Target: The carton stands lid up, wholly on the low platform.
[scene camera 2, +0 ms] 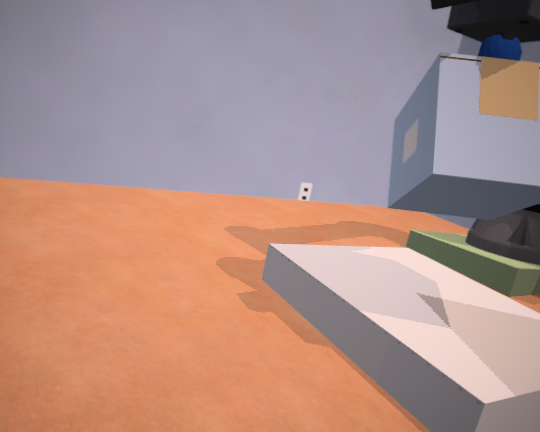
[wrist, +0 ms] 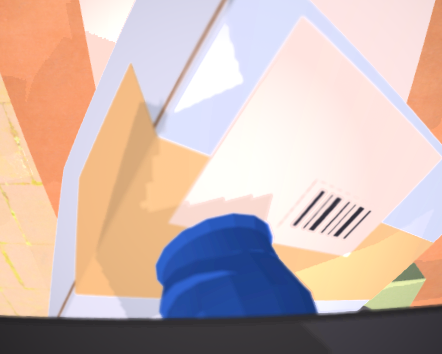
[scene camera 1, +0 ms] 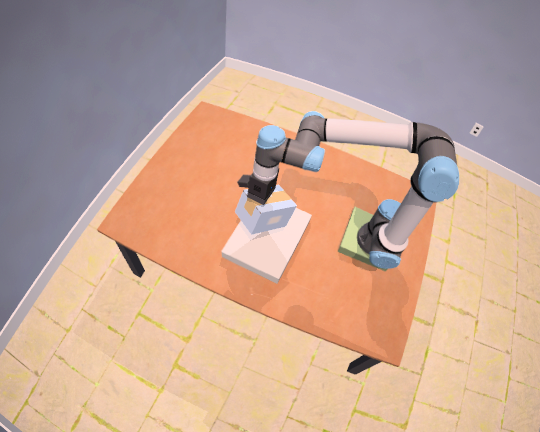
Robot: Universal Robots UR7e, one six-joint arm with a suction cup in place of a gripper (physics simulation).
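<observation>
The carton is a pale blue box with orange tape, and its top bears a pale barcode label. It hangs tilted, lid side up, with its underside showing in scene camera 2. My suction gripper has its blue cup on the taped top and holds the carton; the cup is hidden in scene camera 1. The low platform is a pale slab on the table. The carton is above its far part, with a gap beneath, and casts a shadow on it.
The orange table bears the platform. The arm's base stands on a green block, right of the platform in scene camera 1. Walls meet behind the table.
</observation>
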